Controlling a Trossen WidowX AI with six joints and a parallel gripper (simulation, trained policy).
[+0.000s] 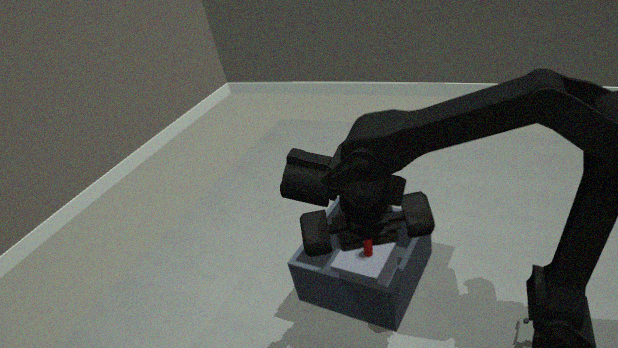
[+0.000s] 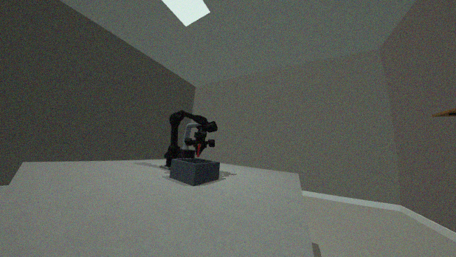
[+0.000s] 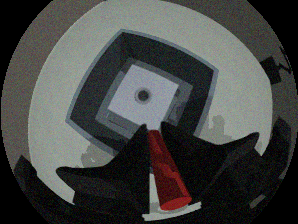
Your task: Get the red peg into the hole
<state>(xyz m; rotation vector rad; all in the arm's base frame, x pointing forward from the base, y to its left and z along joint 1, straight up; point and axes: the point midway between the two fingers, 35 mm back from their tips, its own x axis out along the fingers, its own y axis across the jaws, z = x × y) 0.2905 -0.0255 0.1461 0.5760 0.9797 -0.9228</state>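
My gripper tip is now 30 mm short of the pale plate, 40 mm to the left of it and 80 mm above it. The rest, counted from my gripper tip: red peg 10 mm behind, 20 mm to the left, 30 mm above; then box 30 mm ahead, 40 mm to the right, 100 mm below.
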